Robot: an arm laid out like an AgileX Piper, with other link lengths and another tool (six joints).
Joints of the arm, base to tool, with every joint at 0 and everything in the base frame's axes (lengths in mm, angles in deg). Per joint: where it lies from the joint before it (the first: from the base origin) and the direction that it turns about. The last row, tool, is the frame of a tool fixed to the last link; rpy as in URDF.
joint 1: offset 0 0 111.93 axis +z
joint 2: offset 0 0 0 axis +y
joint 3: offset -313.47 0 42.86 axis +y
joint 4: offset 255.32 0 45.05 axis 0.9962 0 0.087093
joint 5: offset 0 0 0 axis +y
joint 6: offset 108.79 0 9.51 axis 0.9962 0 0.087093
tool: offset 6.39 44 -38.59 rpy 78.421 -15.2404 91.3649
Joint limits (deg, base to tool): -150..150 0..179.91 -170..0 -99.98..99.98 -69.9..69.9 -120..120
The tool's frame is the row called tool.
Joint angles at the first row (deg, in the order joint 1, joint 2, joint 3, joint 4, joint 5, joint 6):
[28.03, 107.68, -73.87, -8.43, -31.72, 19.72]
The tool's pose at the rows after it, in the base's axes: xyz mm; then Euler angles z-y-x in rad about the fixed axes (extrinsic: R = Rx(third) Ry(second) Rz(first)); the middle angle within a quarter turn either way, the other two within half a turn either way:
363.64, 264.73, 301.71, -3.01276, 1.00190, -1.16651
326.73, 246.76, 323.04, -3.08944, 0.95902, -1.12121
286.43, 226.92, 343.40, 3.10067, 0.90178, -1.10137
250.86, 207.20, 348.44, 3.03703, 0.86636, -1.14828
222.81, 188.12, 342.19, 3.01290, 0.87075, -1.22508
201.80, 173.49, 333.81, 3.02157, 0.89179, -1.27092
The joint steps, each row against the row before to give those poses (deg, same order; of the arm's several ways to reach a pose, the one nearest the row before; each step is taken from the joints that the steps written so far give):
[0.24, -8.03, 5.85, -0.80, -1.80, 0.00]
[0.00, -8.15, 6.00, -2.75, -0.22, 0.00]
[0.00, -8.96, 4.98, -5.03, 1.72, 0.00]
[0.01, -7.87, 4.51, -6.18, 3.58, 0.00]
[-0.01, -6.52, 4.34, -4.80, 4.56, 0.00]
[0.00, -4.95, 4.01, -1.34, 2.97, 0.00]

